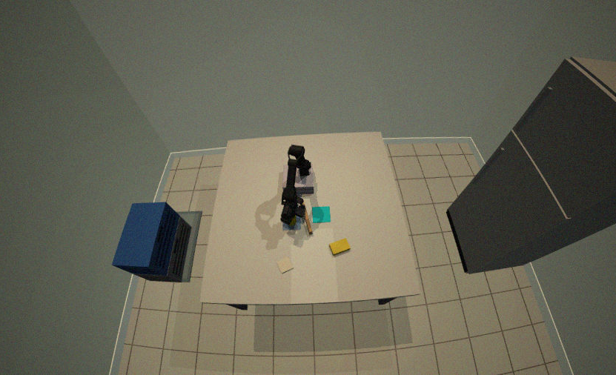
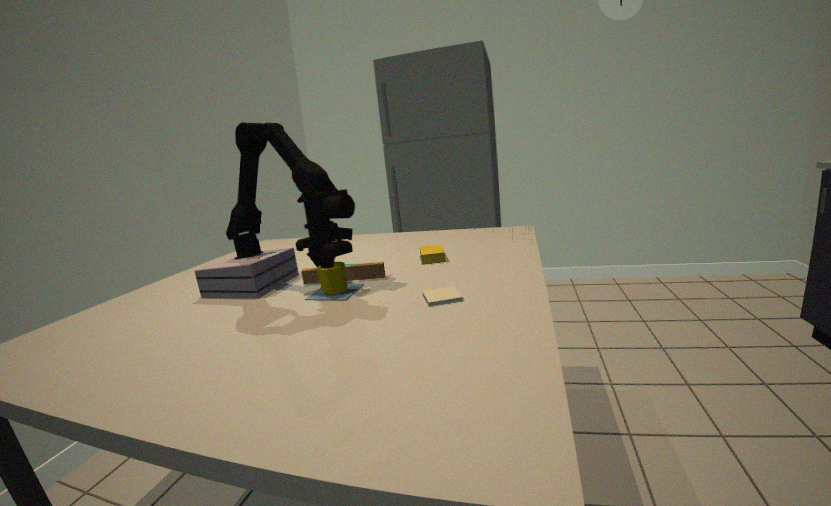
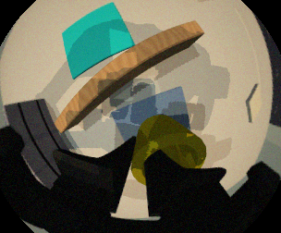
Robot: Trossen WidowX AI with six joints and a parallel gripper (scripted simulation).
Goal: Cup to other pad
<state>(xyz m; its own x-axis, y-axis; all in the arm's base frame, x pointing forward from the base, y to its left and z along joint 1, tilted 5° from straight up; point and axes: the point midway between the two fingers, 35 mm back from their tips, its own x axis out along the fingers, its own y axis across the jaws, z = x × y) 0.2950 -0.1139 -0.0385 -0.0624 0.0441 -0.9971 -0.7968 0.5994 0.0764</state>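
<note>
Right now the teal pad is 180 mm to the left of my gripper tip and 40 mm below it. From my gripper tip the other things lie so: wooden stick 10 mm ahead, 80 mm to the left, 20 mm below; then cream block 300 mm ahead, 90 mm to the right, 30 mm below.
</note>
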